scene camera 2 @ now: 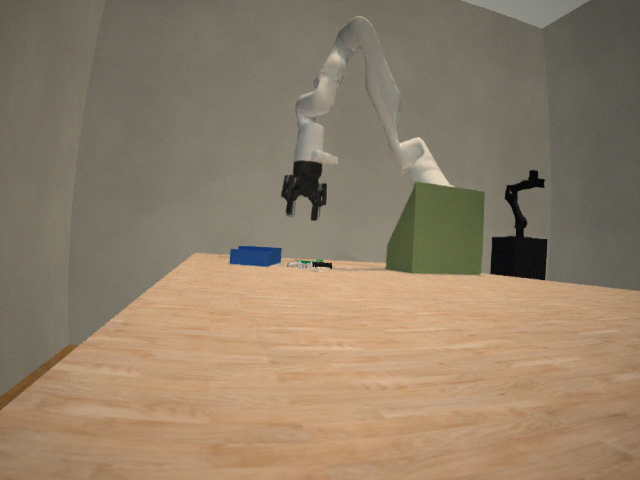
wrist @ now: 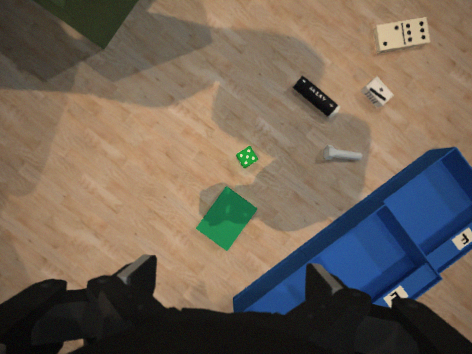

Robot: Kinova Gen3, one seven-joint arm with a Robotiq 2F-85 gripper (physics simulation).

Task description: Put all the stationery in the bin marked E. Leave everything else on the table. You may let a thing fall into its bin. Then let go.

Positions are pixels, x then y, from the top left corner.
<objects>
my gripper: scene camera 2; wrist
blue bin: scene camera 2 245,255; wrist 394,243
same spot on my gripper: (wrist: 110,304) = (scene camera 2: 318,192)
</objects>
